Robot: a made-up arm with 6 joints. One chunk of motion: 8 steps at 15 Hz.
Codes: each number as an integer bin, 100 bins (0 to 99) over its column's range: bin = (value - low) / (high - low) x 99, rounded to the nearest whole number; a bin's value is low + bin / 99 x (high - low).
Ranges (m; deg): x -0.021..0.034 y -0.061..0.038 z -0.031..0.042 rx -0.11..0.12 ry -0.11..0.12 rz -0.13..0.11
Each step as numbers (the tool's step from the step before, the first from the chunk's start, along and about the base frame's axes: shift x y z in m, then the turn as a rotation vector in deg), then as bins.
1 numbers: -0.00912 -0.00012 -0.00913 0.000 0.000 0.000
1 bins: 21 61 30 47 47 54
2 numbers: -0.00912 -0.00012 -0.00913 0.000 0.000 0.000
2 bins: 21 61 30 47 47 54
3 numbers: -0.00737 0.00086 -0.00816 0.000 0.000 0.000
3 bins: 25 62 31 47 47 54
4 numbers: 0.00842 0.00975 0.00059 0.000 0.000 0.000
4 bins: 53 71 43 47 47 54
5 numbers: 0.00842 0.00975 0.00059 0.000 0.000 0.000
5 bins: 53 71 43 47 47 54
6 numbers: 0.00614 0.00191 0.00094 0.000 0.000 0.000
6 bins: 49 63 43 47 47 54
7 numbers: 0.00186 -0.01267 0.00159 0.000 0.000 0.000
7 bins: 41 48 44 47 47 54
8 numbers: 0.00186 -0.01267 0.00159 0.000 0.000 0.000
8 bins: 41 48 44 47 47 54
